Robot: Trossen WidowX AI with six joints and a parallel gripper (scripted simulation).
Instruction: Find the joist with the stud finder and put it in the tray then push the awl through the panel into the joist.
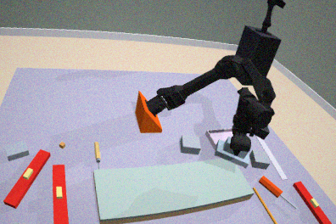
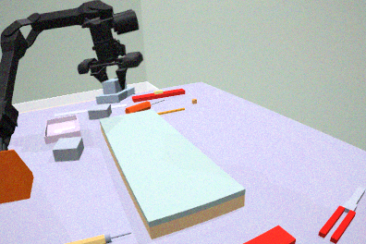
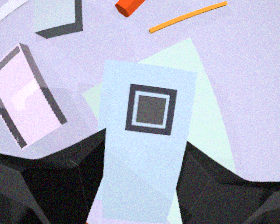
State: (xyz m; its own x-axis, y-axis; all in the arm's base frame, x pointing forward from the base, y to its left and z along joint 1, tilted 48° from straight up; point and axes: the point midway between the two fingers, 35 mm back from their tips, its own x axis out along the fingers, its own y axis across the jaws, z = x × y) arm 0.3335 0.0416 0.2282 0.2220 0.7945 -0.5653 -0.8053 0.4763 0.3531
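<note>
The pale pink tray lies 180 mm behind my gripper tip, 120 mm to the left of it and 120 mm below it. From my gripper tip the other things lie so: white ruler 70 mm behind, 300 mm to the left, 140 mm below; yellow pencil 170 mm ahead, 100 mm to the left, 140 mm below; stud finder 10 mm to the left, 20 mm above.
</note>
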